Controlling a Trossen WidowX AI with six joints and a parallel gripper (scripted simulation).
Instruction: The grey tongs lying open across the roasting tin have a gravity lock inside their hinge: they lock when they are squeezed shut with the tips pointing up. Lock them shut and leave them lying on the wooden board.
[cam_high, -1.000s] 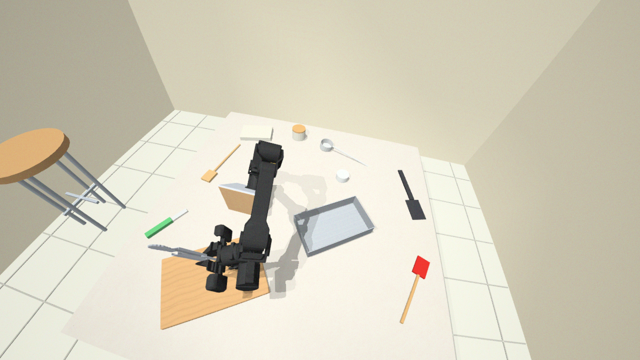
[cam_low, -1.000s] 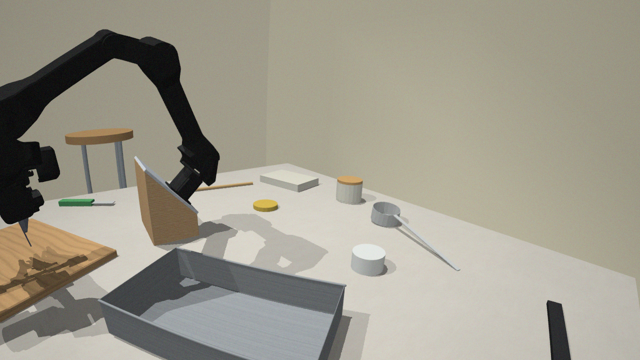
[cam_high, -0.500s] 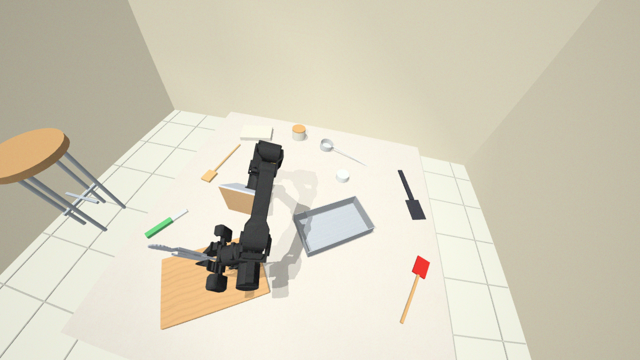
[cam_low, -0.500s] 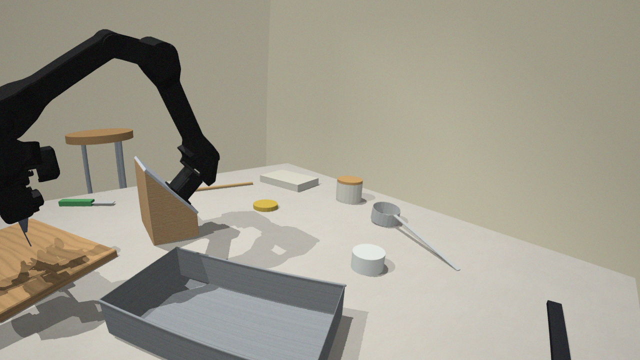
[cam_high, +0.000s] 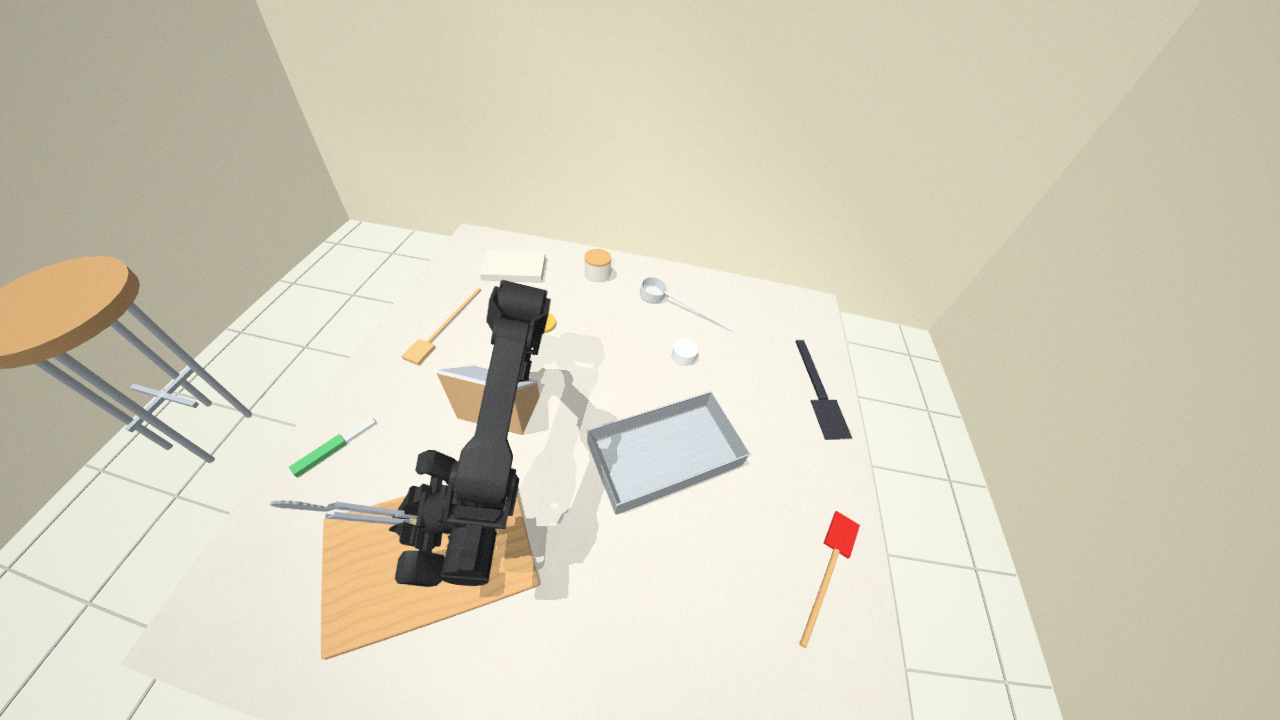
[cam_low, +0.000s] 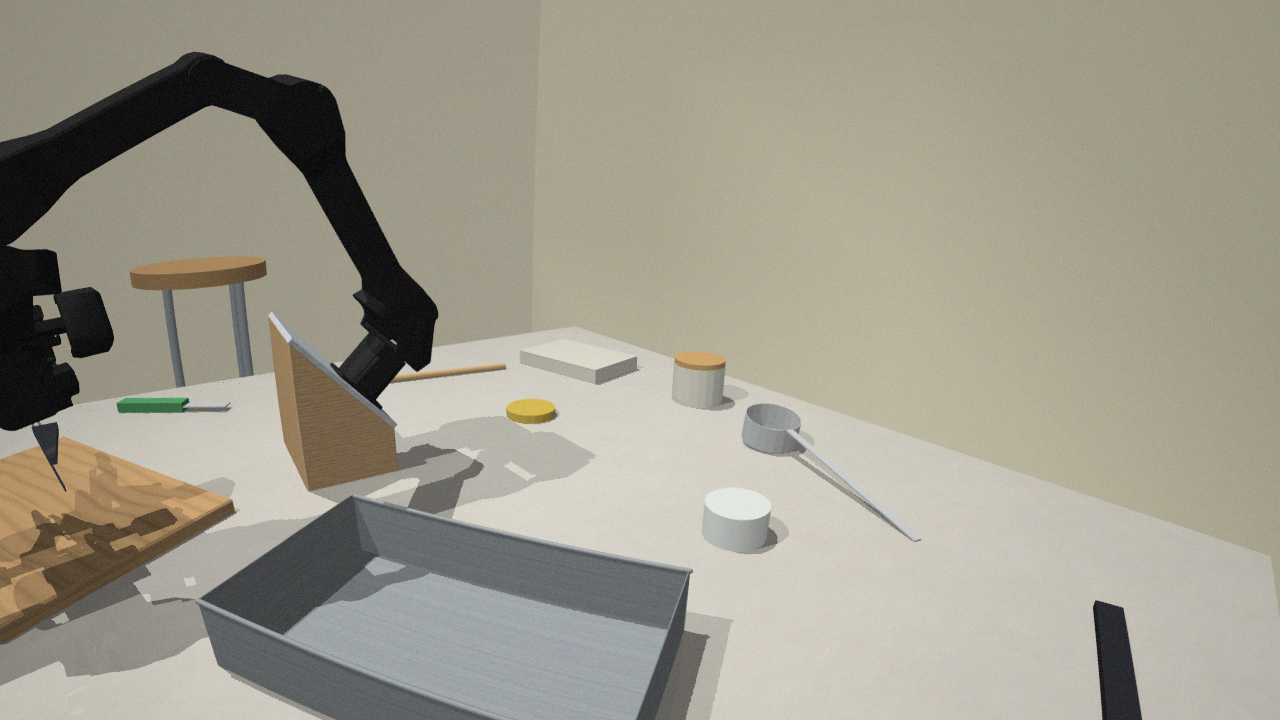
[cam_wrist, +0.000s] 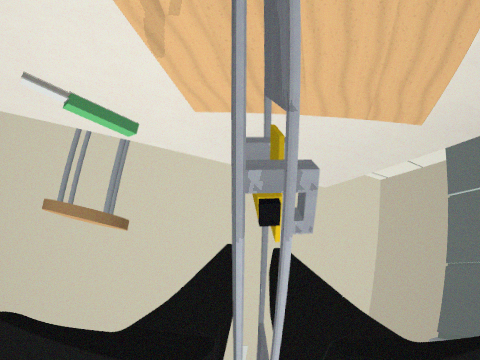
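My gripper tip is now 50 mm short of the yellow lock piece, 30 mm to the right of it and 10 mm above it. Round my gripper tip: grey roasting tin: 380 mm ahead, 330 mm to the left, 130 mm below; wooden board: 10 mm ahead, 150 mm below; green-handled knife: 290 mm behind, 140 mm to the left, 150 mm below.
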